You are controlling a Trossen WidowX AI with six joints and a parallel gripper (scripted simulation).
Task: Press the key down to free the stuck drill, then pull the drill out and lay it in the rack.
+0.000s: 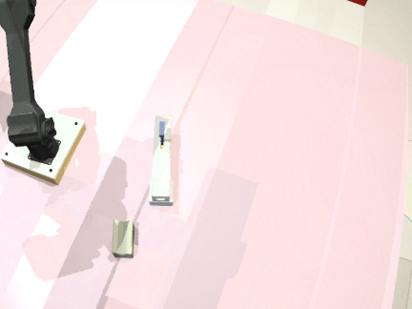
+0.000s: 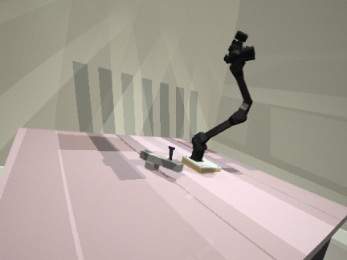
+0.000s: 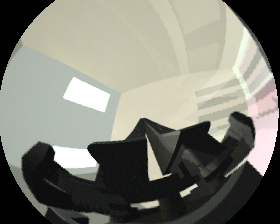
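Now: the dark blue key 42 cm ahead of my gripper tip, 9 cm to the left of it and 65 cm below it. From my gripper tip the other things lie so: housing block 43 cm ahead, 6 cm to the left, 70 cm below.
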